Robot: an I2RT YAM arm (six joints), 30 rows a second.
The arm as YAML. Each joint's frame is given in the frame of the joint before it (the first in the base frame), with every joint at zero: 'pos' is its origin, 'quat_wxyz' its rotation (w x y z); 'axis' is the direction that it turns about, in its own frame. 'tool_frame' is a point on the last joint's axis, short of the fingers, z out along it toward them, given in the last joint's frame.
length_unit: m
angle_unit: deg
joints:
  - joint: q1
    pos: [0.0, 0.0, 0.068]
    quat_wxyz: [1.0, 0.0, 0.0, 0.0]
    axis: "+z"
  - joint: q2
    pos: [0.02, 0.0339, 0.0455]
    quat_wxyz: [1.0, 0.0, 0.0, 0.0]
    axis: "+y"
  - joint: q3
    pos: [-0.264, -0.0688, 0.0]
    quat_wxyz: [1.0, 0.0, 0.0, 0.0]
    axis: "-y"
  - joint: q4
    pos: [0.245, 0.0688, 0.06]
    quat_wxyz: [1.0, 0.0, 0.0, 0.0]
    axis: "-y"
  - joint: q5
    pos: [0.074, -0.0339, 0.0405]
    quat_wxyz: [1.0, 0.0, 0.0, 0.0]
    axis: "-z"
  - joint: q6
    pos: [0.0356, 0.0, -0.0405]
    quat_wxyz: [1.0, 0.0, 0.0, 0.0]
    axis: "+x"
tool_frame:
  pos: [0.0, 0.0, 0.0]
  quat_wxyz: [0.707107, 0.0, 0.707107, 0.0]
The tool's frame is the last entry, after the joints.
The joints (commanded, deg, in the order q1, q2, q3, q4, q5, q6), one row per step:
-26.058, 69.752, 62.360, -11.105, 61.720, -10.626
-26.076, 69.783, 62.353, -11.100, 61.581, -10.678
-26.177, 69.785, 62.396, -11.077, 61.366, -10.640
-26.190, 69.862, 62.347, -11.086, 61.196, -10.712
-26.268, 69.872, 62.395, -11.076, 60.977, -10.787
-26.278, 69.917, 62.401, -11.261, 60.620, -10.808
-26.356, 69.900, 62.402, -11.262, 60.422, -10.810
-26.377, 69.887, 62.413, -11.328, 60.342, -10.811
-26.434, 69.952, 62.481, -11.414, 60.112, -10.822
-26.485, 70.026, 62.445, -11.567, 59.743, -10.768
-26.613, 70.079, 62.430, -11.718, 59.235, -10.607
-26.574, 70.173, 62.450, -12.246, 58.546, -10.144
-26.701, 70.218, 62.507, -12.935, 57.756, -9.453
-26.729, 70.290, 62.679, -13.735, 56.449, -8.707
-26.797, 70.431, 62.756, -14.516, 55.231, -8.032
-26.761, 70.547, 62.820, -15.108, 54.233, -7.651
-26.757, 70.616, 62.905, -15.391, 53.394, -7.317
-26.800, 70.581, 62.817, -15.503, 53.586, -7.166
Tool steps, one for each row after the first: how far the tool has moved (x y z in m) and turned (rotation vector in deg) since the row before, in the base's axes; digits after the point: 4 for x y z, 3 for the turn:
0.0002, -0.0001, -0.0002, 0.053, 0.062, 0.122
-0.0001, -0.0004, 0.0002, 0.034, -0.125, 0.097
0.0004, -0.0002, -0.0007, 0.106, 0.168, 0.159
0.0000, -0.0003, 0.0002, 0.040, 0.000, 0.141
0.0003, -0.0001, -0.0005, 0.201, 0.171, 0.332
-0.0001, -0.0003, 0.0000, 0.050, -0.042, 0.110
-0.0001, 0.0000, 0.0000, 0.042, 0.027, 0.055
0.0002, -0.0003, 0.0000, 0.103, 0.052, 0.162
0.0003, -0.0003, -0.0008, 0.227, 0.129, 0.289
0.0001, -0.0005, -0.0006, 0.255, -0.038, 0.325
0.0006, 0.0001, -0.0012, 0.501, -0.021, 0.607
0.0000, -0.0004, -0.0011, 0.591, -0.196, 0.487
0.0006, 0.0001, -0.0008, 0.789, -0.315, 1.047
0.0006, -0.0002, -0.0016, 0.847, -0.106, 0.923
0.0008, 0.0002, -0.0012, 0.673, 0.033, 0.874
0.0006, 0.0001, -0.0004, 0.453, -0.231, 0.700
-0.0004, -0.0001, -0.0005, 0.026, 0.036, -0.255

